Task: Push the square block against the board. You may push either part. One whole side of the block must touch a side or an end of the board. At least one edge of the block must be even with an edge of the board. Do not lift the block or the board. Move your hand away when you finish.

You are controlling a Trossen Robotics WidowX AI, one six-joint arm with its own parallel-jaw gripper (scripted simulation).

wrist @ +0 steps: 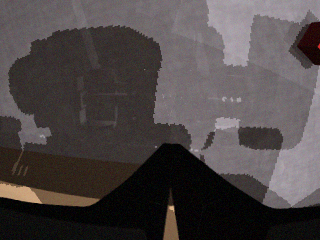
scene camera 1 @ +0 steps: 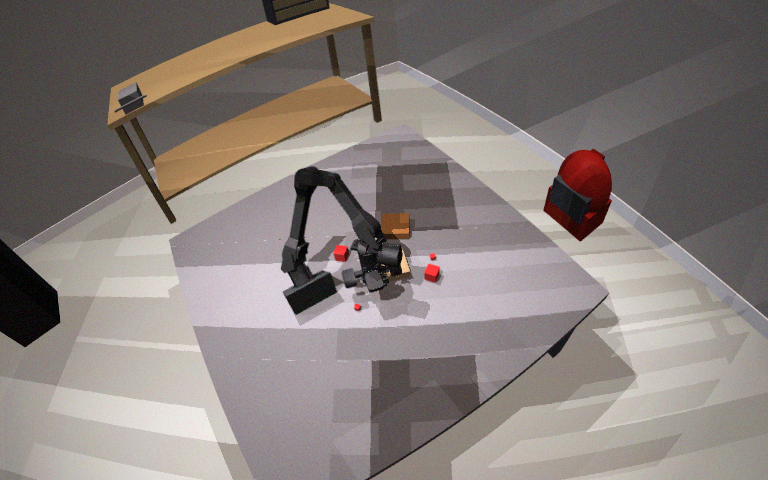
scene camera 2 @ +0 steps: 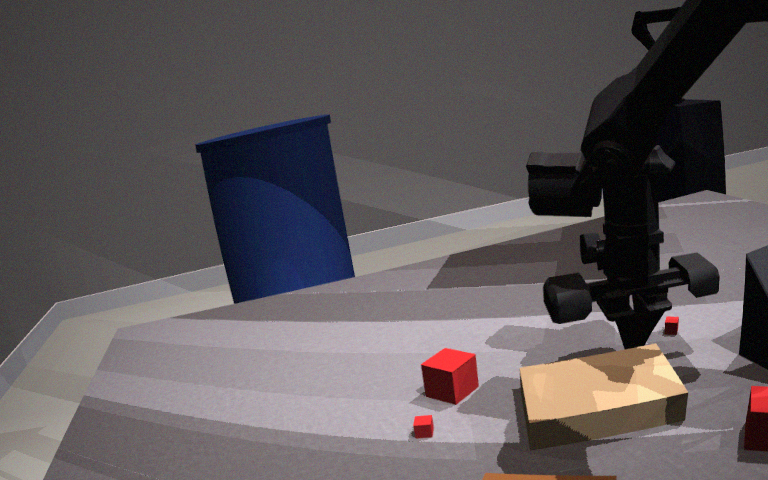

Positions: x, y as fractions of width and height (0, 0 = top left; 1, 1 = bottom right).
Labels:
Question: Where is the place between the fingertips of my gripper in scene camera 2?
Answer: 0.82, 0.75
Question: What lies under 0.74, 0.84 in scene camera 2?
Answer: A tan board.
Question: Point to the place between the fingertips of my gripper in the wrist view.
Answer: At 0.53, 0.63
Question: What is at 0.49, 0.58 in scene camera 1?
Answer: My gripper.

